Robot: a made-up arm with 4 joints.
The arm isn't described. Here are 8 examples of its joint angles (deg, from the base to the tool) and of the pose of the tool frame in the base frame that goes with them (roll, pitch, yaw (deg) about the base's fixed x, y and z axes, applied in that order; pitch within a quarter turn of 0, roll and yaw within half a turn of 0; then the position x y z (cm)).
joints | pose
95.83 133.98 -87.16 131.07 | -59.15 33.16 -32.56 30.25 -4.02 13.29
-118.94 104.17 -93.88 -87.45 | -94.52 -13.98 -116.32 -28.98 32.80 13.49
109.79 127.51 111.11 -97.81 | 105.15 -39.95 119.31 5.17 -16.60 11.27
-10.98 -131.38 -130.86 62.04 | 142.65 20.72 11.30 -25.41 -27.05 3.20
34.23 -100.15 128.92 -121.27 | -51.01 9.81 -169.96 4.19 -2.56 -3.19
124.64 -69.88 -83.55 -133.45 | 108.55 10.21 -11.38 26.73 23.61 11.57
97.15 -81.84 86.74 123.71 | -91.85 -8.59 131.23 9.52 -5.89 10.16
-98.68 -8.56 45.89 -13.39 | -6.50 19.26 -146.40 1.04 21.96 12.17
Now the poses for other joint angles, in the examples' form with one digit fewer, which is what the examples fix.
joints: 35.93 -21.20 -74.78 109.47
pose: 122.4 -65.6 -15.2 13.5 -28.6 6.9
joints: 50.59 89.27 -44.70 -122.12
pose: -49.8 22.9 26.6 15.9 -32.5 1.3
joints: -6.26 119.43 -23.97 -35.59
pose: -79.8 -68.9 60.5 -0.7 -31.4 -8.8
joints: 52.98 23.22 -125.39 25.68
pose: -19.1 -11.1 -175.5 36.1 -12.6 12.3
